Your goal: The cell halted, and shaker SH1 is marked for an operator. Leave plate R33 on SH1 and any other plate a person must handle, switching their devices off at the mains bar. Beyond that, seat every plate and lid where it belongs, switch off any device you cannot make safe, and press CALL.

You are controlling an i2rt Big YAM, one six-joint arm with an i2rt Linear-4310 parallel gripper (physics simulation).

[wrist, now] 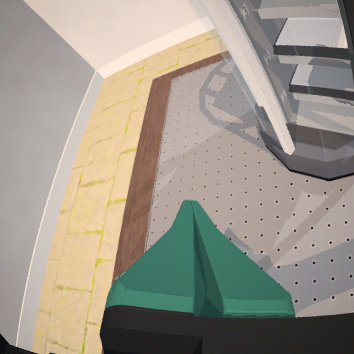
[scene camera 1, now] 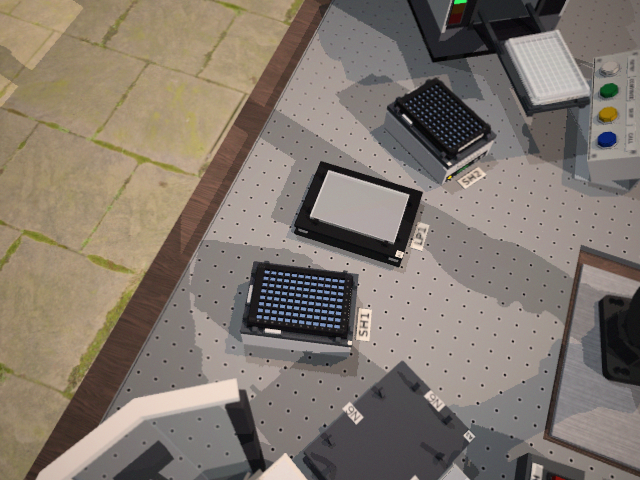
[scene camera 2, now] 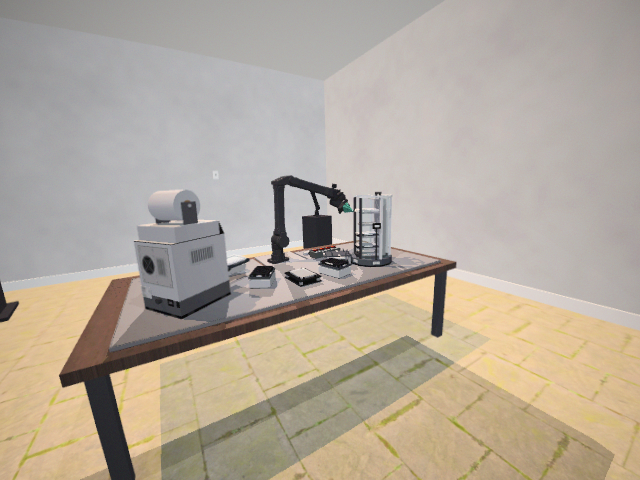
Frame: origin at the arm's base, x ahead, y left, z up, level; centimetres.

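Seen in the pictures: gripper, between the fingertips: [wrist: 188, 209]; arm's base, origin of its link: [scene camera 1: 632, 342] [scene camera 2: 278, 260].
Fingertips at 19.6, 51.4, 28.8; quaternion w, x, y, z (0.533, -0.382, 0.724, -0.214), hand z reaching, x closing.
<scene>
Offsets run from my fingertips to a thing's middle, as dx, dy, dz. "spot": to the spot under its first point.
My gripper [scene camera 2: 352, 210] [wrist: 188, 209], with green fingertips, is shut and empty. It is in the air beside the clear carousel tower @(+25.5, -14.1, -7.5) [scene camera 2: 387, 227] [wrist: 325, 159], which holds plates on several levels. A black plate with blue wells @(+26.0, -46.0, -22.2) [scene camera 1: 302, 299] sits on shaker SH1 @(spot: +25.4, -41.0, -26.6) [scene camera 1: 297, 347]. A dark plate @(+10.4, -80.0, -22.2) [scene camera 1: 444, 116] sits on shaker SH2 @(spot: +13.4, -76.1, -25.6) [scene camera 1: 416, 147]. A pale grey lid or plate @(+20.5, -63.3, -25.2) [scene camera 1: 360, 206] lies on the black stand LP1 @(spot: +28.0, -59.9, -25.6) [scene camera 1: 305, 218]. A white plate @(-3.7, -88.9, -17.4) [scene camera 1: 546, 67] rests on the arms of the device at the top. The blue CALL button @(spot: -14.1, -80.2, -21.5) [scene camera 1: 606, 139] is on the button box @(-17.2, -87.8, -24.2) [scene camera 1: 615, 165].
A dark board labelled N6 @(+12.4, -30.5, -24.6) [scene camera 1: 387, 428] stands below SH1 in scene camera 1. The mains bar @(spot: +6.3, -34.7, -21.6) [scene camera 2: 324, 251] with red switches lies between the arm and the tower. A large grey-white device @(spot: +17.5, -110.1, -14.6) [scene camera 2: 201, 273] with a roll on top stands at the table's other end. The wooden edge [wrist: 143, 185] borders the table.
</scene>
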